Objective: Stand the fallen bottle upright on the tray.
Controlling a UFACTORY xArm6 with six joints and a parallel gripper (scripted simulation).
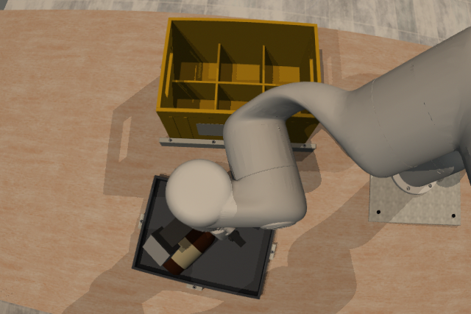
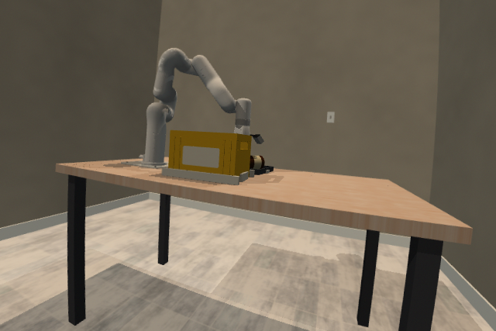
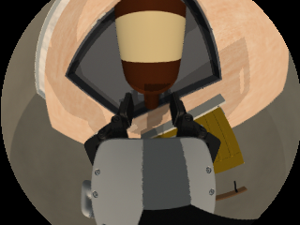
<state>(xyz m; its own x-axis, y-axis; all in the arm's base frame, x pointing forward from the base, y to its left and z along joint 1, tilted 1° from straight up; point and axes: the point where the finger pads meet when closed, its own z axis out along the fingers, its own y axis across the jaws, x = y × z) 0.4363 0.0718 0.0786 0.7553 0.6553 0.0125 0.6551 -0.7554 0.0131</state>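
Right now my hand is 4 cm short of the brown bottle, 3 cm to the right of it and 3 cm above it. Also, from my hand: yellow crate 24 cm to the right, 7 cm behind, 1 cm above; dark tray 6 cm below, 4 cm to the left, 2 cm ahead.
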